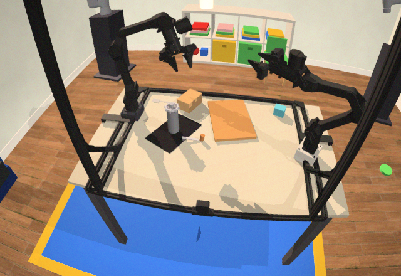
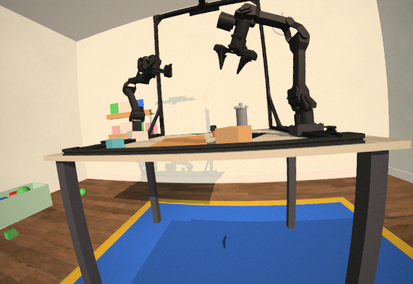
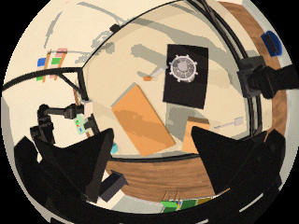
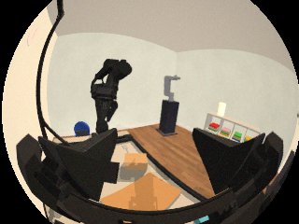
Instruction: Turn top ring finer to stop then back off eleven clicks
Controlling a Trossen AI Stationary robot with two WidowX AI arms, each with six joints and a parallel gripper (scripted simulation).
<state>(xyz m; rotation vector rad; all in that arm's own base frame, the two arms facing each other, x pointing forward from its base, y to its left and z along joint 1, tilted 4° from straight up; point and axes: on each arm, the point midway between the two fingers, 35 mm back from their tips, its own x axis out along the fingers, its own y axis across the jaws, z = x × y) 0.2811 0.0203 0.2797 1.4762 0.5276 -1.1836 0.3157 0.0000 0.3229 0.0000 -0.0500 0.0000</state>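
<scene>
Right now my left hand is 10 cm past the hand grinder, 1 cm to the right of it and 22 cm above it. Also, from my left hand: cardboard box 13 cm ahead, 2 cm to the left, 29 cm below; black mat 10 cm behind, 1 cm to the left, 32 cm below; orange board 8 cm ahead, 22 cm to the right, 32 cm below.
</scene>
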